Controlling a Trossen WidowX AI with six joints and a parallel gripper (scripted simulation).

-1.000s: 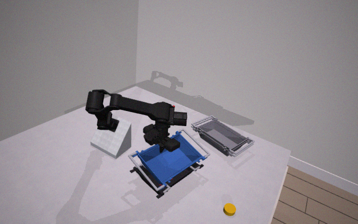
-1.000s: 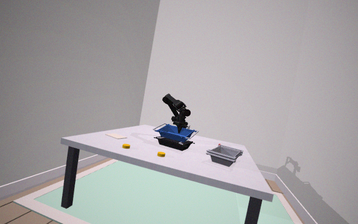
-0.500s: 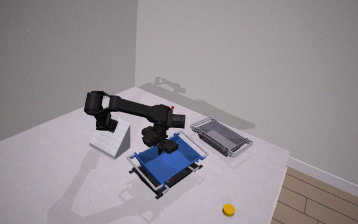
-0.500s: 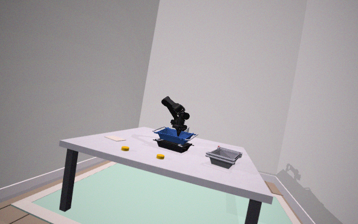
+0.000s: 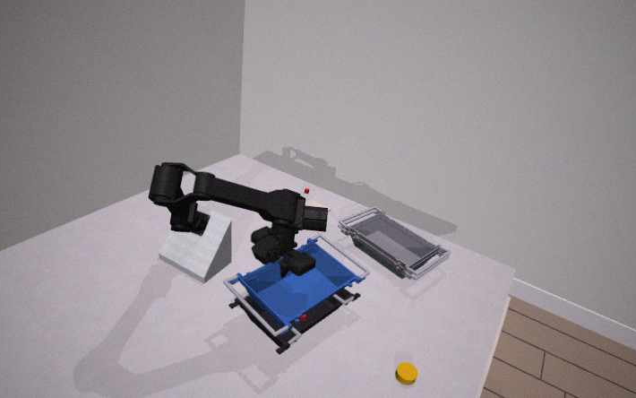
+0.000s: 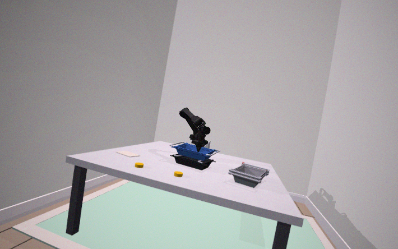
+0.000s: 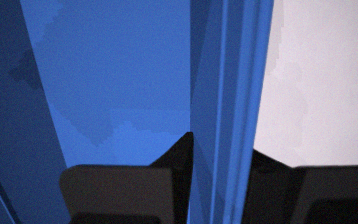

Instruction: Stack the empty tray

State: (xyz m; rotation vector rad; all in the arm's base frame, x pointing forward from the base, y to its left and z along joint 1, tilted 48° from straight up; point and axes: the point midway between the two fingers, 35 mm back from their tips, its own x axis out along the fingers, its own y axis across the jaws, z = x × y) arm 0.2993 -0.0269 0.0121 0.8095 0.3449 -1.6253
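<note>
Now: gripper tip 70 mm short of the blue tray, 30 mm below it and 20 mm to the left of it. Round my gripper tip: small red block: 400 mm to the left, 350 mm behind, 80 mm below.
</note>
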